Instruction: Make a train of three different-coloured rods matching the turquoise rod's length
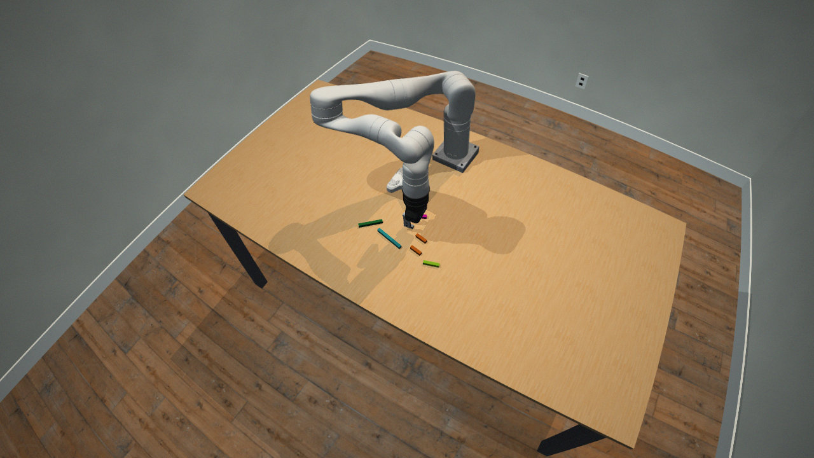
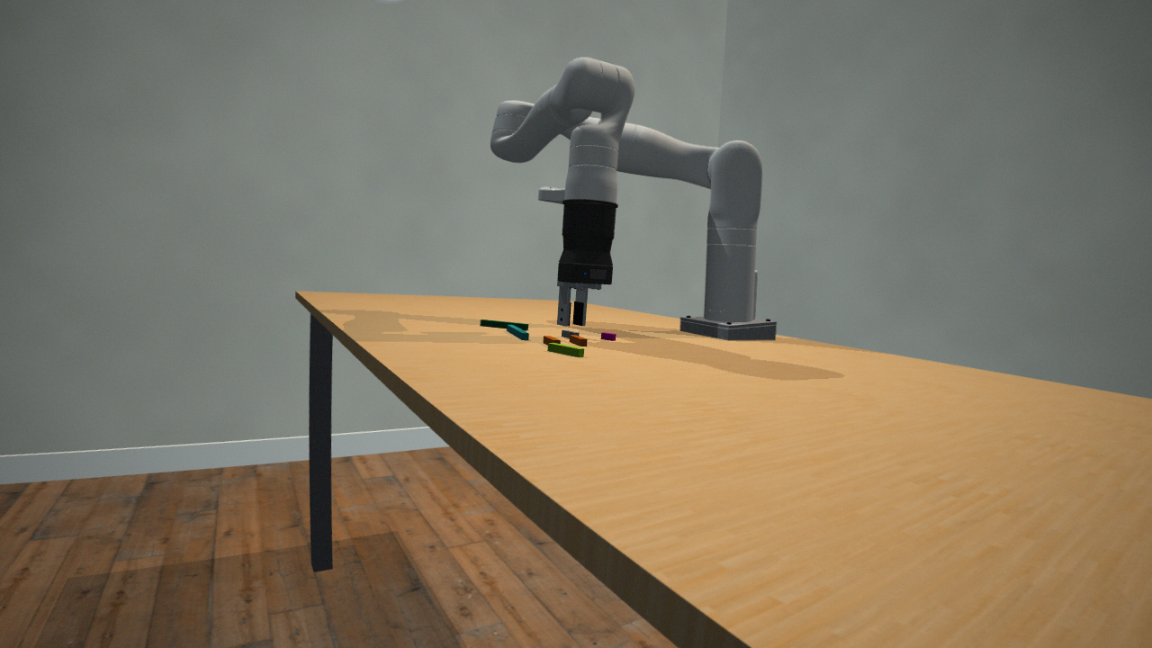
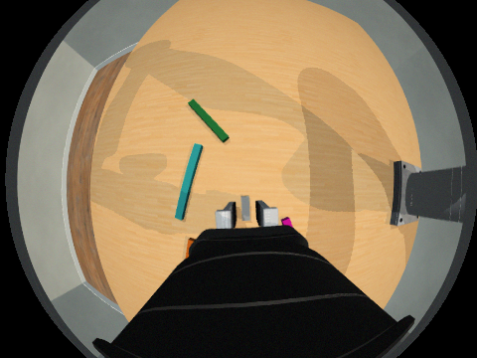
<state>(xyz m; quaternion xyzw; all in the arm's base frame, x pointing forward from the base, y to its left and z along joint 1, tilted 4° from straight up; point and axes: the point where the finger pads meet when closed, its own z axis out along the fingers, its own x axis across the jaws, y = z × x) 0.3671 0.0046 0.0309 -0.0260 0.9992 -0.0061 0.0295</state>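
Now: the grey rod 30 mm below my hand. From my hand the other things lie so: green rod 50 mm ahead, 120 mm to the right, 30 mm below; then turquoise rod 70 mm ahead, 30 mm to the right, 30 mm below; then magenta rod 50 mm behind, 20 mm to the left, 30 mm below.
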